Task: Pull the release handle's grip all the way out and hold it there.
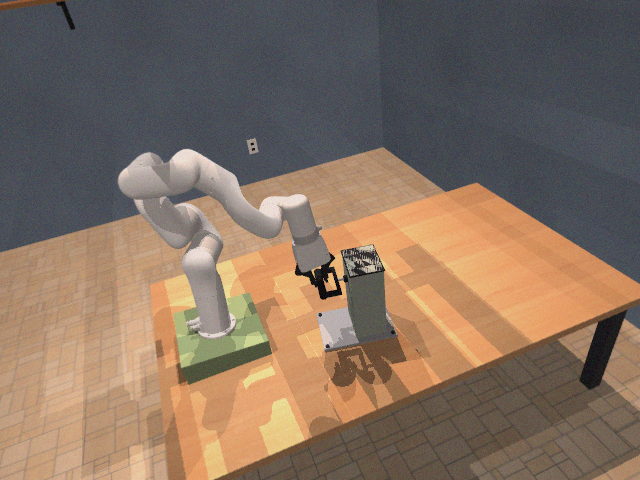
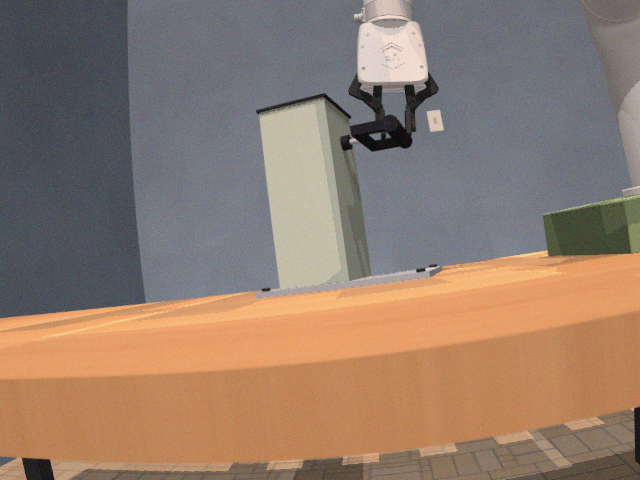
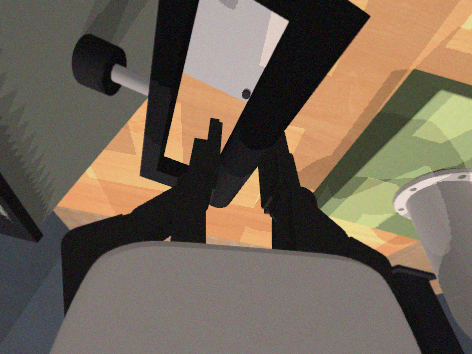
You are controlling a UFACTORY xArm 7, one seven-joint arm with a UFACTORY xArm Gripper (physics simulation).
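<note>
The release handle is a black rectangular frame; its outer bar is the grip. A short length of pale rod shows between the frame and a black collar on the pale green column. My gripper points down from above, with one finger on each side of the grip near its end. The fingers are closed onto the bar. The column-side finger is inside the frame's opening and partly hides it.
The column stands on a grey base plate with dark bolts, on the wooden table. The arm's green base block stands on the side the handle faces.
</note>
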